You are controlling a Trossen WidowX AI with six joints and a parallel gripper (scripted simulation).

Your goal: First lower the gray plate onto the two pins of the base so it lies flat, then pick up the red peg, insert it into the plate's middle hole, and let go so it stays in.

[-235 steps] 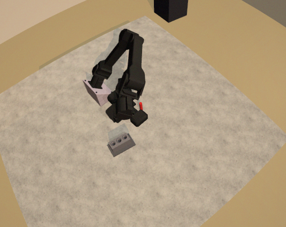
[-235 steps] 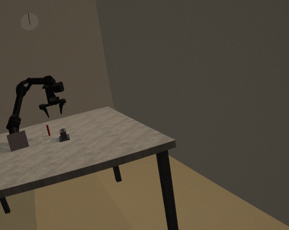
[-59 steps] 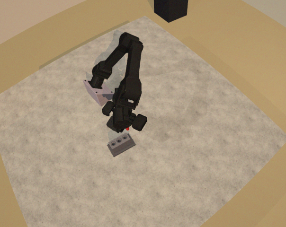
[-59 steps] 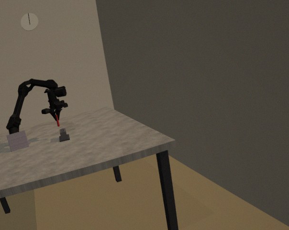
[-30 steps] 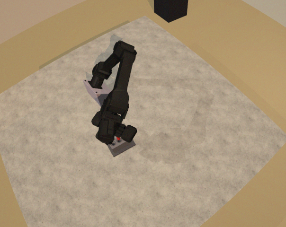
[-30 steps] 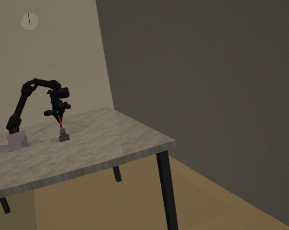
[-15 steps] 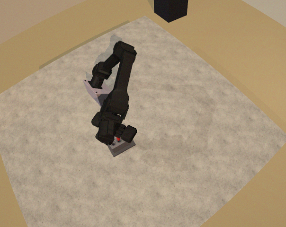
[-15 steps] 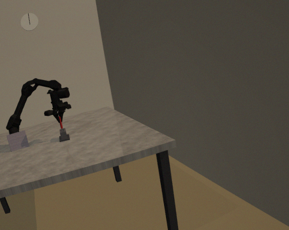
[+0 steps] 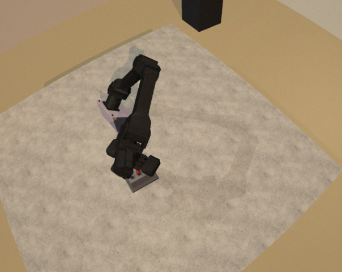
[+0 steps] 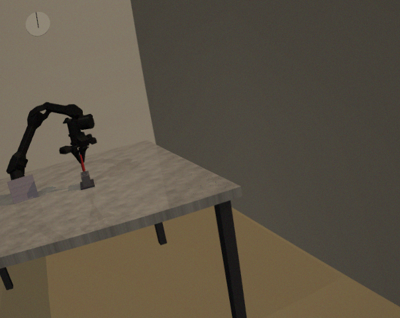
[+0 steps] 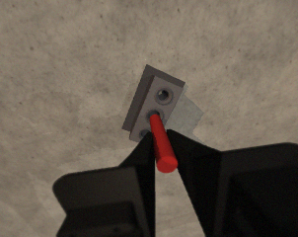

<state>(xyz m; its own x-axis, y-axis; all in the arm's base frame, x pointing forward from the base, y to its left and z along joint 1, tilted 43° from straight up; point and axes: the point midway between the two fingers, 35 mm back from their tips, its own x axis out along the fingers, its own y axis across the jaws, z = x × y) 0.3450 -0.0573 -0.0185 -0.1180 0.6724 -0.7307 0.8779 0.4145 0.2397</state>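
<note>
Now: the red peg right at my gripper tip. Also, from my gripper tip: gray base (100 mm below); then gray plate (70 mm below).
</note>
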